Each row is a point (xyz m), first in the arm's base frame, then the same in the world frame.
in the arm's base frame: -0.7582 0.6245 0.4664
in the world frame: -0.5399 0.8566 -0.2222
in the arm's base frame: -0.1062 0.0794 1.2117
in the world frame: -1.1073 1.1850 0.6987
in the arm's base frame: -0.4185 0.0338 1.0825
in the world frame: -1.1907 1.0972 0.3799
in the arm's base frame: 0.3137 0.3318 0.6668
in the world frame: -0.5557 0.7472 0.9015
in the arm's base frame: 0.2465 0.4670 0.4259
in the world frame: -0.3659 0.6018 0.7477
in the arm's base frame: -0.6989 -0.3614 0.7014
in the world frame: -1.4762 0.6292 0.0979
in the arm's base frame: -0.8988 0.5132 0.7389
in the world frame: -0.7822 1.0716 -0.2612
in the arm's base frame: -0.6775 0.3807 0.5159
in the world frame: -0.7487 0.7828 -0.0829
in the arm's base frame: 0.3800 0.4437 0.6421
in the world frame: -0.4286 0.7639 0.9346
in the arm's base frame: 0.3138 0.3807 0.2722
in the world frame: -0.3636 0.4177 0.7891
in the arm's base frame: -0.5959 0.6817 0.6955
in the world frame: -0.5284 1.0607 -0.0213
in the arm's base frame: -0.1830 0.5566 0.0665
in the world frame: -0.2783 0.3856 0.2308
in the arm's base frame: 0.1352 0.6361 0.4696
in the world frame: -0.2670 0.7306 0.6192
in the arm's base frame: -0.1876 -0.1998 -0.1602
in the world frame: -0.8576 -0.1430 0.3234
